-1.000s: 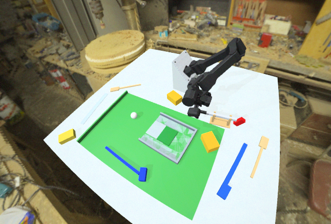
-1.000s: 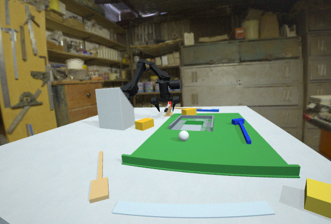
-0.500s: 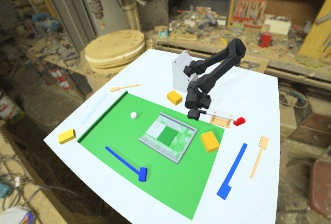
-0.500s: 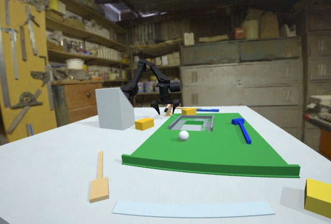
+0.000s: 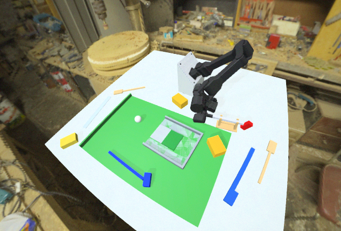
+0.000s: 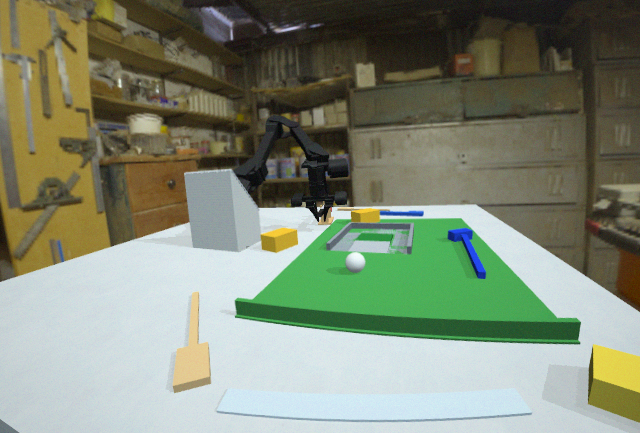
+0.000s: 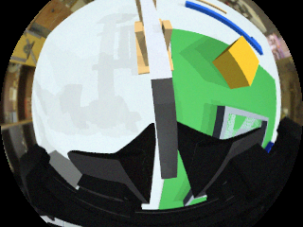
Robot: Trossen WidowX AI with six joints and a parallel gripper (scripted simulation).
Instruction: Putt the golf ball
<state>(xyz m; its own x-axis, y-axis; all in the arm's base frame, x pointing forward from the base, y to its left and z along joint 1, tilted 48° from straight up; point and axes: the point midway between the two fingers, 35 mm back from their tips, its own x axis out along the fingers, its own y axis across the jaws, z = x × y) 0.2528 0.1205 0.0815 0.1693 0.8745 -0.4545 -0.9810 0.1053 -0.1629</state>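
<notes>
The red putter lies 10 mm behind my gripper tip, 110 mm to the left of it and 30 mm above it. Round my gripper tip: wooden stand: 10 mm behind, 130 mm to the left; white golf ball: 140 mm ahead, 370 mm to the right, 10 mm below; green mat: 230 mm ahead, 220 mm to the right, 30 mm below.
</notes>
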